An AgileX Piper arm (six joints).
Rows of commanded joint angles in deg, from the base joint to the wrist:
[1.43 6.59 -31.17 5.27 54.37 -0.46]
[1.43 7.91 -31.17 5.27 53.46 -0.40]
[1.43 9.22 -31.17 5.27 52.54 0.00]
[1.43 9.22 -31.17 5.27 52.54 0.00]
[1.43 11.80 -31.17 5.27 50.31 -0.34]
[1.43 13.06 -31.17 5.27 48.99 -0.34]
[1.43 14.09 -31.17 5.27 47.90 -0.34]
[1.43 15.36 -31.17 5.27 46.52 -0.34]
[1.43 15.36 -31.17 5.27 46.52 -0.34]
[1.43 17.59 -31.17 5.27 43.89 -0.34]
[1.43 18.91 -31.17 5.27 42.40 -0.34]
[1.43 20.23 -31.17 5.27 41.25 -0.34]
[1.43 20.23 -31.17 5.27 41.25 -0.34]
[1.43 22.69 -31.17 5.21 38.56 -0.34]
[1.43 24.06 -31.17 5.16 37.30 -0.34]
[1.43 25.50 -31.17 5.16 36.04 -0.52]
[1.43 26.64 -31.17 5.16 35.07 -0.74]
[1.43 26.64 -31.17 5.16 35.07 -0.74]
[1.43 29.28 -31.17 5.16 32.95 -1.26]
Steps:
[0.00 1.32 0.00 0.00 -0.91 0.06]
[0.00 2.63 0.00 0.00 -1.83 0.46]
[0.00 2.63 0.00 0.00 -1.83 0.46]
[0.00 5.21 0.00 0.00 -4.06 0.12]
[0.00 6.47 0.00 0.00 -5.38 0.12]
[0.00 7.50 0.00 0.00 -6.47 0.12]
[0.00 8.77 0.00 0.00 -7.85 0.12]
[0.00 8.77 0.00 0.00 -7.85 0.12]
[0.00 11.00 0.00 0.00 -10.48 0.12]
[0.00 12.32 0.00 0.00 -11.97 0.12]
[0.00 13.64 0.00 0.00 -13.12 0.12]
[0.00 13.64 0.00 0.00 -13.12 0.12]
[0.00 16.10 0.00 -0.06 -15.81 0.12]
[0.00 17.47 0.00 -0.11 -17.07 0.12]
[0.00 18.91 0.00 -0.11 -18.33 -0.06]
[0.00 20.05 0.00 -0.11 -19.30 -0.28]
[0.00 20.05 0.00 -0.11 -19.30 -0.28]
[0.00 22.69 0.00 -0.11 -21.42 -0.80]

